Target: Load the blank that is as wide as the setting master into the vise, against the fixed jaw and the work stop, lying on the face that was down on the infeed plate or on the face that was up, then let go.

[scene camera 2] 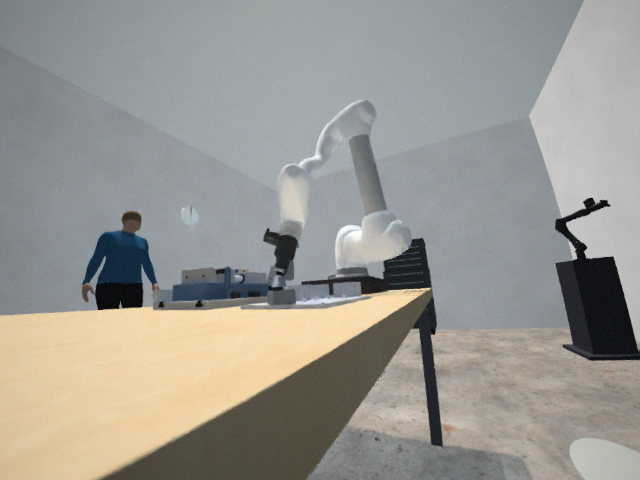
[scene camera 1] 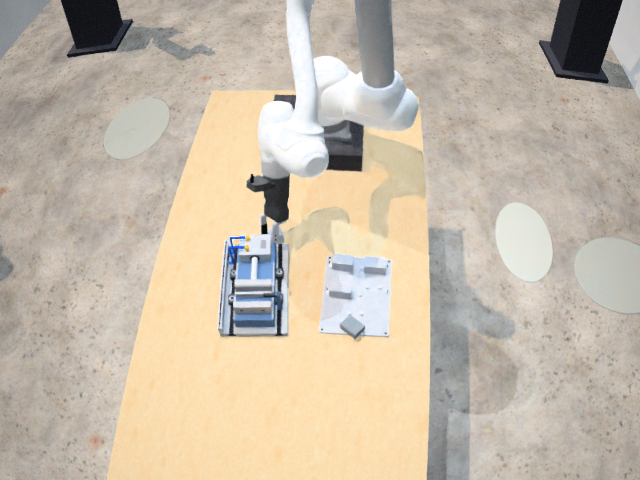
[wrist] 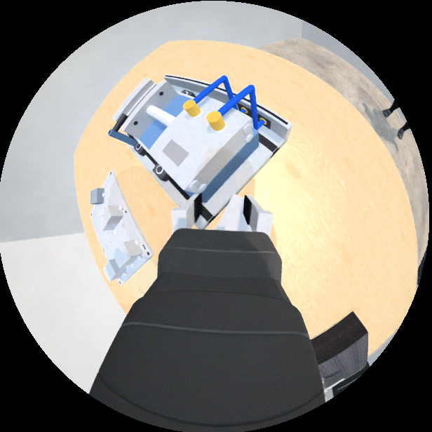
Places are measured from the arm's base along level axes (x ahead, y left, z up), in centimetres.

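Where they show: arm's base, origin of its link: (scene camera 2: pixel 352 280) (scene camera 1: pixel 325 124).
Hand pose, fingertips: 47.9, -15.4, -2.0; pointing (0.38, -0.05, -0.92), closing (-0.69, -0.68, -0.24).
Things, the pixels of their centre, and the offset from my fingertips, as dx, dy, dz.
- vise, middle of its body: (scene camera 1: pixel 253 281) (scene camera 2: pixel 225 288) +15.4, -3.3, +0.3
- infeed plate, middle of its body: (scene camera 2: pixel 314 301) (scene camera 1: pixel 356 295) +16.7, +25.6, -4.3
- darker block, middle of its body: (scene camera 2: pixel 280 297) (scene camera 1: pixel 352 326) +27.8, +24.3, -2.6
- dark bar, middle of its body: (scene camera 1: pixel 253 294) +20.9, -2.5, +2.3
The vise (scene camera 1: pixel 263 269) (scene camera 2: pixel 206 291) (wrist: pixel 200 145) stands left on the table in scene camera 1, with a gap between its pale jaws (scene camera 1: pixel 252 307) (wrist: pixel 134 99). No block shows in the gap. The infeed plate (scene camera 1: pixel 374 312) (wrist: pixel 132 231) lies to its right. It carries three pale grey blocks (scene camera 1: pixel 342 262) (scene camera 1: pixel 374 265) (scene camera 1: pixel 340 291), apart from each other, and a darker block (scene camera 1: pixel 352 326) (scene camera 2: pixel 281 296) (wrist: pixel 97 195), turned askew at the front edge. I cannot tell which is the setting master. My gripper (scene camera 1: pixel 270 229) (wrist: pixel 222 202) is open and empty, tilted beside the vise's cylinder end.
Blue hoses (wrist: pixel 252 105) with yellow fittings (wrist: pixel 216 120) rise from the cylinder housing, near the fingers. A dark bar (scene camera 1: pixel 261 295) crosses by the jaws. The robot's dark base (scene camera 1: pixel 345 158) is at the table's back. A person (scene camera 2: pixel 122 258) stands beyond the table.
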